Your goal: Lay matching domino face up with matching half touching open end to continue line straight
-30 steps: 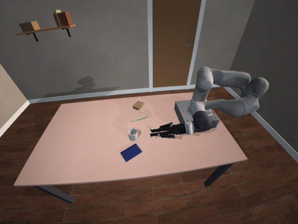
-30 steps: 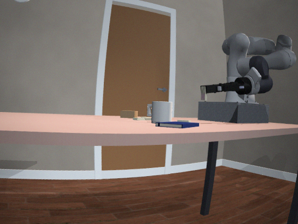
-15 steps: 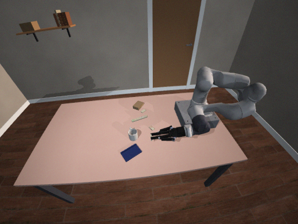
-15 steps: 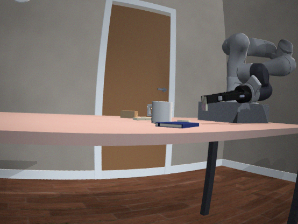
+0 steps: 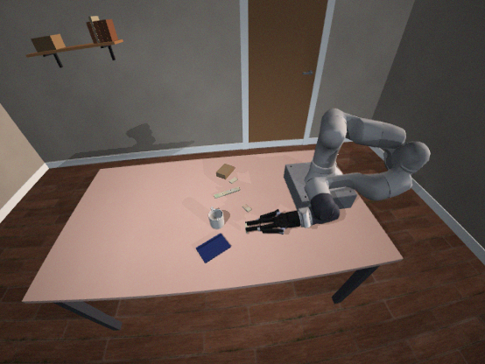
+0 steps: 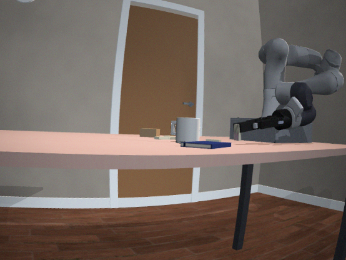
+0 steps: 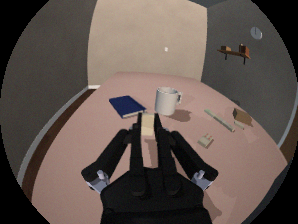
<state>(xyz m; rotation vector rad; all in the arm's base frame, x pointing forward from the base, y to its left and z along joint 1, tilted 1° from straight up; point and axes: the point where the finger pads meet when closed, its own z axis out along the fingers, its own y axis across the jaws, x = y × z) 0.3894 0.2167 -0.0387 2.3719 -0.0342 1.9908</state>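
Now: the white mug 17 cm ahead of my hand, 8 cm to the right of it and 3 cm below it. Round my hand: blue book (19 cm ahead, 6 cm to the left, 5 cm below); then wooden block (12 cm ahead, 48 cm to the right, 4 cm below).
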